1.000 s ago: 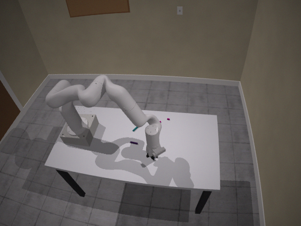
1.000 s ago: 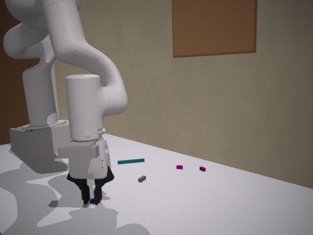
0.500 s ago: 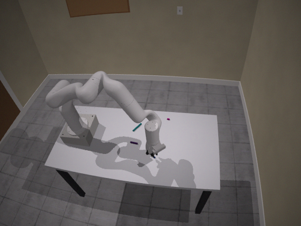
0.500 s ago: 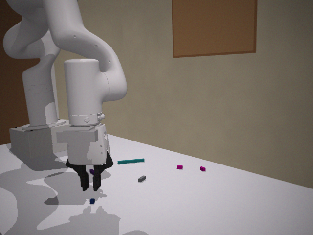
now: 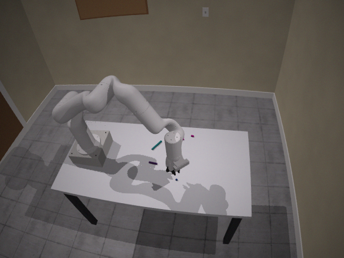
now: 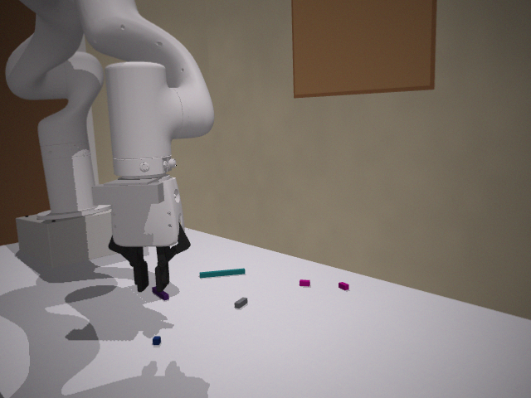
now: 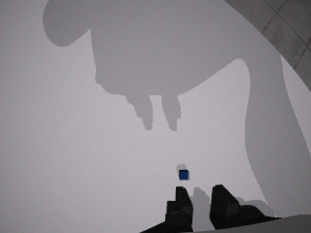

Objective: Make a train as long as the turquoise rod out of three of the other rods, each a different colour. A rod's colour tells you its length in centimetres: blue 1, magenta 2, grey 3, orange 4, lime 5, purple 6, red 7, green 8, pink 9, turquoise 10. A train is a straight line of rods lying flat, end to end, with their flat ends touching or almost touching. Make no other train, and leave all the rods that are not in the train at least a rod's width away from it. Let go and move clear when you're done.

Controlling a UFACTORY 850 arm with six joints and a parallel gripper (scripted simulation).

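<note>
My hand is 19 cm to the right of the grey rod and 11 cm above it. Round my hand: blue rod 11 cm below; then purple rod 17 cm behind, 13 cm to the left, 11 cm below; then turquoise rod 29 cm to the left, 16 cm behind, 11 cm below.
</note>
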